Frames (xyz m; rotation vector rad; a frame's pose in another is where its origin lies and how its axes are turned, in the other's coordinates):
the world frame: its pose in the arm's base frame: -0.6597 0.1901 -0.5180 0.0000 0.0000 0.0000
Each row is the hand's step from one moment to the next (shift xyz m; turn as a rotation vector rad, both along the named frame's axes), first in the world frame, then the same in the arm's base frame.
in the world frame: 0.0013 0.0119 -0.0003 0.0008 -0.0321 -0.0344
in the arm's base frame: 0.0013 0.0119 -0.0003 0.0008 -0.0321 -0.0344
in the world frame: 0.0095 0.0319 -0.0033 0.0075 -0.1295 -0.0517
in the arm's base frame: 0.0095 0.0319 -0.0033 0.0075 -0.1295 -0.0517
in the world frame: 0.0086 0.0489 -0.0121 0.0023 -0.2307 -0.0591
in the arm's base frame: 0.0086 0.0489 -0.0121 0.0023 -0.2307 -0.0591
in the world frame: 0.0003 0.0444 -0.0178 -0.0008 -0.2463 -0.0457
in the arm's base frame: 0.0003 0.0444 -0.0178 -0.0008 -0.2463 -0.0457
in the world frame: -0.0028 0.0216 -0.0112 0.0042 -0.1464 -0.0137
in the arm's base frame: -0.0028 0.0216 -0.0112 0.0042 -0.1464 -0.0137
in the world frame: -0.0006 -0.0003 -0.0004 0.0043 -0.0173 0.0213
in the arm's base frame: -0.0006 -0.0003 -0.0004 0.0043 -0.0173 0.0213
